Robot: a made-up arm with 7 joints.
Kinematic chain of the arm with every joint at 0, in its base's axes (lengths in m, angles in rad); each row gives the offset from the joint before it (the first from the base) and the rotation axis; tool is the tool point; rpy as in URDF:
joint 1: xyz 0 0 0.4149 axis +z
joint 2: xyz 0 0 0 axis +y
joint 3: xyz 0 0 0.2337 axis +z
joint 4: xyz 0.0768 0 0 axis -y
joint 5: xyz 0.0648 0 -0.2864 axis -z
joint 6: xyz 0 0 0 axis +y
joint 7: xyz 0.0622 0 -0.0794 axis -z
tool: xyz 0 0 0 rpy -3.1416 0 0
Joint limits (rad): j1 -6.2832..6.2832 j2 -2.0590..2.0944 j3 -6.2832..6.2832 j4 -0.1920..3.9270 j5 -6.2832..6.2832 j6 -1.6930..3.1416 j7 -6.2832..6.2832
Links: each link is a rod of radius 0.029 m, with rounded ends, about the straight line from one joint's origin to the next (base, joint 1, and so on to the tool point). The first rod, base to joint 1, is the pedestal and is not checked.
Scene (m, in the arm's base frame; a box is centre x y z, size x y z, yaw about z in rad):
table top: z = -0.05
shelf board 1: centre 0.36 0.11 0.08 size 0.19 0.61 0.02 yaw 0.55
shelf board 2: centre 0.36 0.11 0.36 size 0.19 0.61 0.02 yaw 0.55
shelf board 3: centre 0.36 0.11 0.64 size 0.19 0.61 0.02 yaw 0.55
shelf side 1: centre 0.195 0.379 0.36 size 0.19 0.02 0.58 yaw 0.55
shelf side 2: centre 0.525 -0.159 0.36 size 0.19 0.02 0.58 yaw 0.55
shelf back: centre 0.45 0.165 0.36 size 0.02 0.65 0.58 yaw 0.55
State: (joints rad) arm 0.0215 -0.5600 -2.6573 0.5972 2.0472 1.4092 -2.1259
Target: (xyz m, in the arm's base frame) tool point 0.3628 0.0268 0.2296
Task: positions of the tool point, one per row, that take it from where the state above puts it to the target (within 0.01 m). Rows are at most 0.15 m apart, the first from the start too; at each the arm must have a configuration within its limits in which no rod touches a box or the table.
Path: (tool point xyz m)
1: -0.1220 -0.2993 0.2310
2: 0.0116 -0.3233 0.2167
3: 0.1449 -0.2941 0.2097
4: 0.2573 -0.2169 0.2100
5: 0.3330 -0.1042 0.2169
6: 0.3628 0.0268 0.2296

